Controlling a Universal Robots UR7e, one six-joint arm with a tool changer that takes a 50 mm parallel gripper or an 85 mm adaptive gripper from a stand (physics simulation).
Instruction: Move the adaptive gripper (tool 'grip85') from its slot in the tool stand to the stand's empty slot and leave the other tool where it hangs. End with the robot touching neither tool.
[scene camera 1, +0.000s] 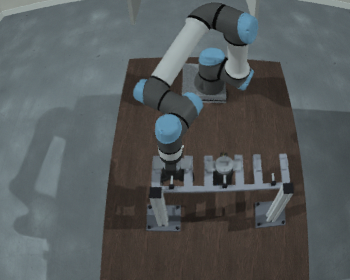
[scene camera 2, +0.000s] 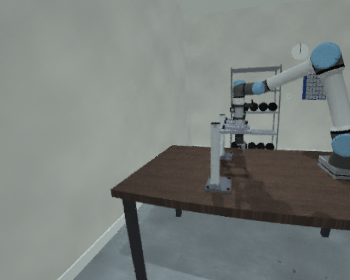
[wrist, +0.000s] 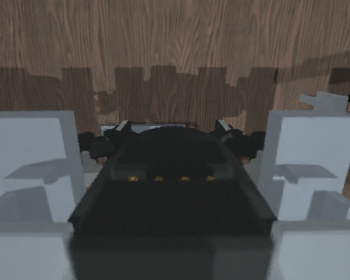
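Pixels of known places: hand at its tool point: (scene camera 2: 238, 114); arm's base at its link origin: (scene camera 1: 209, 83) (scene camera 2: 343, 163).
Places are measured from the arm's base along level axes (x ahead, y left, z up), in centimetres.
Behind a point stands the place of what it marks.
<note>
The adaptive gripper (scene camera 1: 172, 175) (scene camera 2: 240, 142) (wrist: 172, 125) is coupled to the arm's wrist. Its black body is at the left slot of the tool stand (scene camera 1: 220, 189) {x 67.5, y -10.9, z 22.4 cm} (scene camera 2: 215, 155) {x 74.3, y 13.9, z 10.4 cm} (wrist: 37, 132) {x 51.0, y -29.7, z 22.4 cm} in scene view 1. It sits between the fork plates, slightly raised in the slot. Its fingertips are apart with nothing visible between them; the plates hide parts of the fingers in the wrist view. The other tool (scene camera 1: 224, 165) {x 58.9, y -7.8, z 23.0 cm} hangs in the middle slot, its round coupling facing up. The right slot is empty, between its outer fork arm (scene camera 1: 284, 170) {x 65.6, y 14.5, z 22.5 cm} and inner fork arm (scene camera 1: 257, 170) {x 63.3, y 3.8, z 22.8 cm}.
The stand's two posts rise from base plates (scene camera 1: 270, 215) {x 75.5, y 10.5, z 2.9 cm} (scene camera 2: 218, 185) {x 72.7, y 15.6, z -4.6 cm} on the dark wooden table (scene camera 1: 210, 255) {x 84.9, y -15.9, z -5.8 cm} (scene camera 2: 165, 175) {x 102.0, y 2.3, z -5.8 cm}. Its crossbar carries short upright pins near the slots. The arm's base (scene camera 1: 190, 80) {x -3.2, y -9.0, z 0.6 cm} is at the table's back. A shelf rack (scene camera 2: 256, 69) stands behind.
</note>
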